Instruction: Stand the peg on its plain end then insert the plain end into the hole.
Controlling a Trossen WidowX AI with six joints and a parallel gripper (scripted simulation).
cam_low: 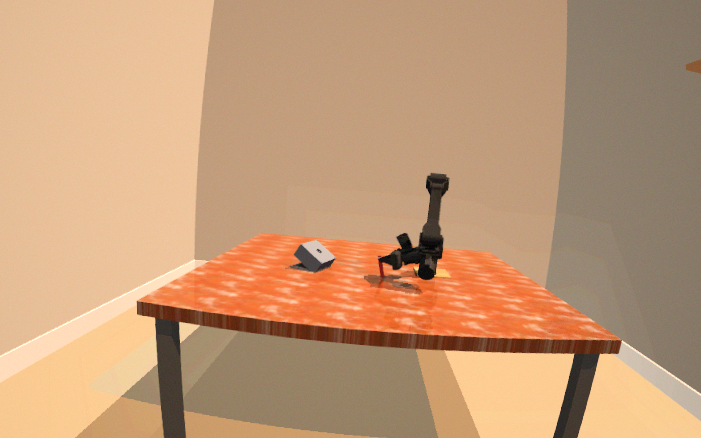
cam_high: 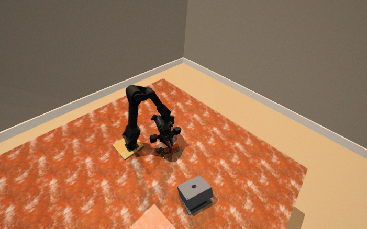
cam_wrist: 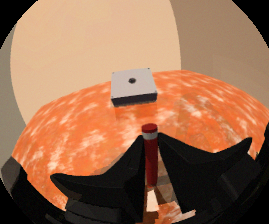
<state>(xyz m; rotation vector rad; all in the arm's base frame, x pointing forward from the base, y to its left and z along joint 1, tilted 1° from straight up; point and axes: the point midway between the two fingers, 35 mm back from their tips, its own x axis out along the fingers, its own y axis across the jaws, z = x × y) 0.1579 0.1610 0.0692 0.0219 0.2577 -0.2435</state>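
My gripper tip is 1 cm above the red peg. Round my gripper tip: sloped panel: 25 cm ahead, 5 cm to the right, 3 cm below.
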